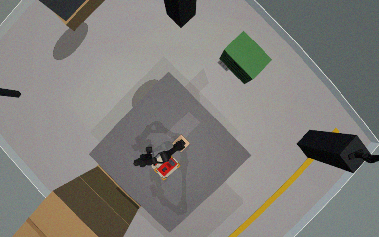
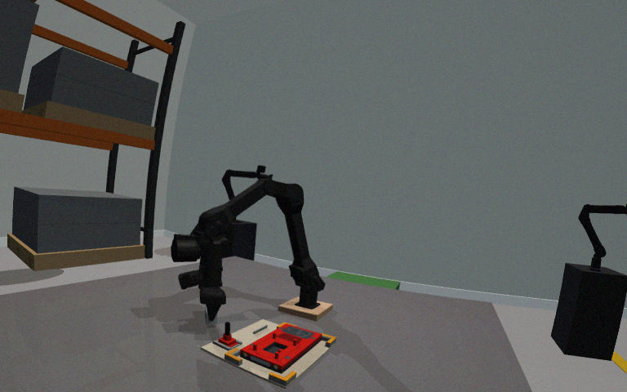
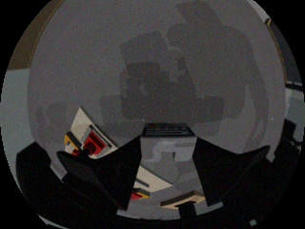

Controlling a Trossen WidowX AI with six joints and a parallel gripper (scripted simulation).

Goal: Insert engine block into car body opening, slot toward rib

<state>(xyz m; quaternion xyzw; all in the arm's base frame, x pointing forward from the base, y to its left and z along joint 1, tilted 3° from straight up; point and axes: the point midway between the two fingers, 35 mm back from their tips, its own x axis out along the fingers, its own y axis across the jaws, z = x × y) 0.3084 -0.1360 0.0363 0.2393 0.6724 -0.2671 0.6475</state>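
The black post lies 110 mm to the left of my gripper tip, 60 mm ahead of it and 10 mm above it. From my gripper tip the other things lie so: engine block 10 mm above.
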